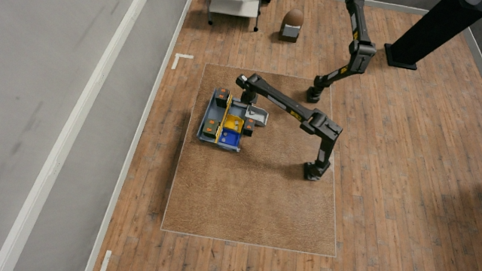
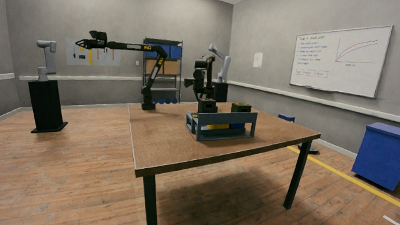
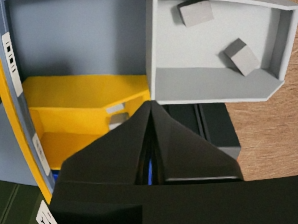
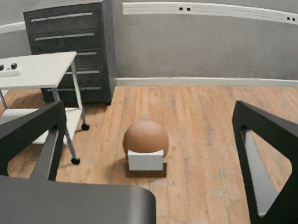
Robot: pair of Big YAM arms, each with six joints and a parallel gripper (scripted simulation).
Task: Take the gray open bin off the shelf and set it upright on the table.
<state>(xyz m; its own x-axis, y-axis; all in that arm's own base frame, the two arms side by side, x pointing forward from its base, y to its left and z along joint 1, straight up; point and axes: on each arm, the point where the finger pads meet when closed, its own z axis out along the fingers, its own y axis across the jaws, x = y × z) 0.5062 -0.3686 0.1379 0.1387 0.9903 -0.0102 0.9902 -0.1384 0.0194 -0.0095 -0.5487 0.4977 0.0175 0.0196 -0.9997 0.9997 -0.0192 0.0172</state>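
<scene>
Right now the gray open bin is 13 cm below my left hand, 8 cm behind it and 1 cm to the left of it. From my left hand the other things lie so: blue-gray shelf: 13 cm ahead, 11 cm below, 10 cm to the left; yellow bin: 14 cm below, 10 cm to the left, 10 cm ahead; blue bin: 21 cm to the left, 14 cm below, 11 cm ahead.
</scene>
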